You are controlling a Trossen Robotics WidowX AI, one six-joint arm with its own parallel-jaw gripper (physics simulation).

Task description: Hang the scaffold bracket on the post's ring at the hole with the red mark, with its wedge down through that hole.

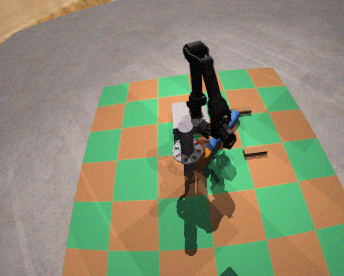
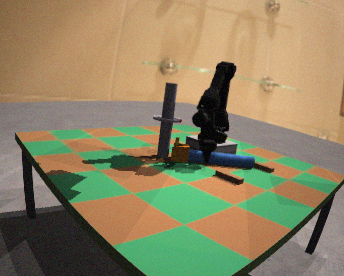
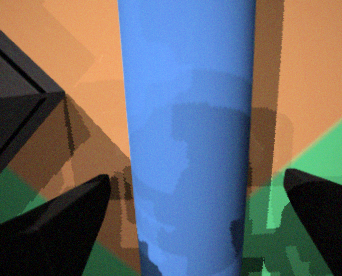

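The scaffold bracket lies on the checkered table, its blue tube (image 1: 234, 119) (image 2: 235, 160) (image 3: 187, 125) slanting away from the post and its orange head (image 1: 204, 156) (image 2: 180, 153) near the post's foot. A small orange wedge (image 2: 177, 141) stands up from the head. The grey post (image 1: 186, 144) (image 2: 169, 102) stands upright with a flat ring (image 1: 177, 152) (image 2: 158, 118) around it. The red mark (image 1: 199, 143) (image 2: 180, 120) is on the ring's side towards the arm. My gripper (image 1: 218, 139) (image 2: 207, 159) (image 3: 196, 179) is open and low over the tube, one finger on each side, with gaps beside it.
Two short dark brown bars lie on the table: one bar (image 1: 255, 153) (image 2: 229, 177) beside the bracket, the other bar (image 1: 245, 112) (image 2: 264, 167) near the tube's far end. The arm's base (image 1: 181, 111) (image 2: 227, 148) (image 3: 25, 85) is close to the tube and behind the post.
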